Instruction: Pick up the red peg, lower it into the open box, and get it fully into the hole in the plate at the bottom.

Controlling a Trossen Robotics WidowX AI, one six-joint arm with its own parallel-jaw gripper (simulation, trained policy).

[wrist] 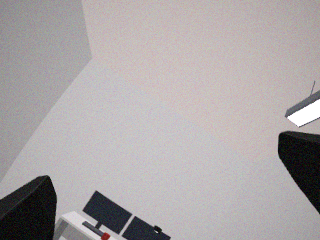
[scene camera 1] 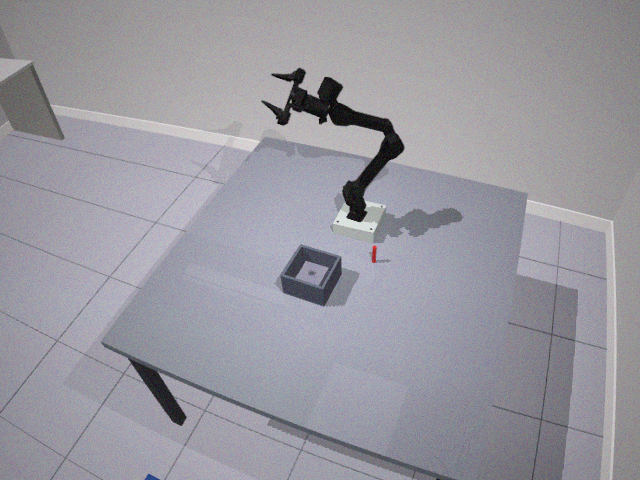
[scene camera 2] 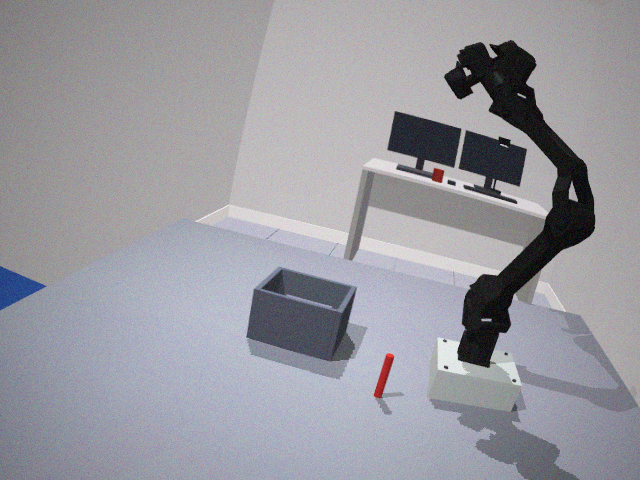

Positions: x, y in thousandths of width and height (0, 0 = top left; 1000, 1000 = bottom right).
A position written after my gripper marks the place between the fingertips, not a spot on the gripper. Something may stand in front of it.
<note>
In view: my gripper (scene camera 2: 741, 114).
My gripper shows as well in the wrist view (wrist: 533, 698) and in scene camera 1 (scene camera 1: 416, 182).
</note>
